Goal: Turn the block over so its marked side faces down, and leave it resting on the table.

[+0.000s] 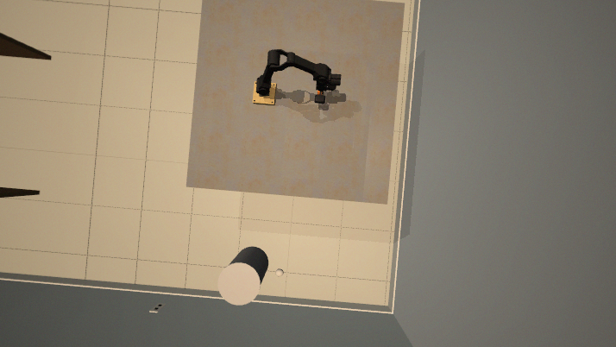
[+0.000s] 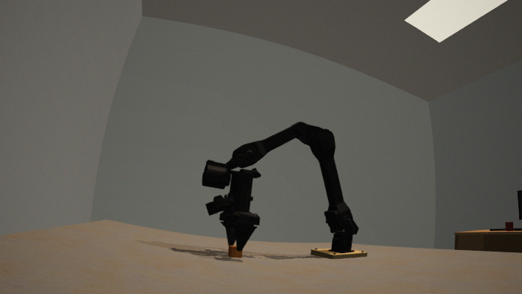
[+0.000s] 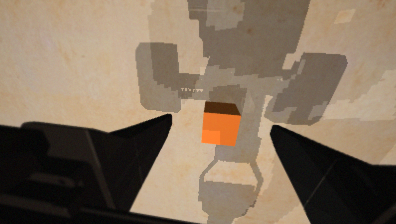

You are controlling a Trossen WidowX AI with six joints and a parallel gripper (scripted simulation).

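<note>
My gripper tip is now 1 cm past the block and 1 cm above it.
</note>
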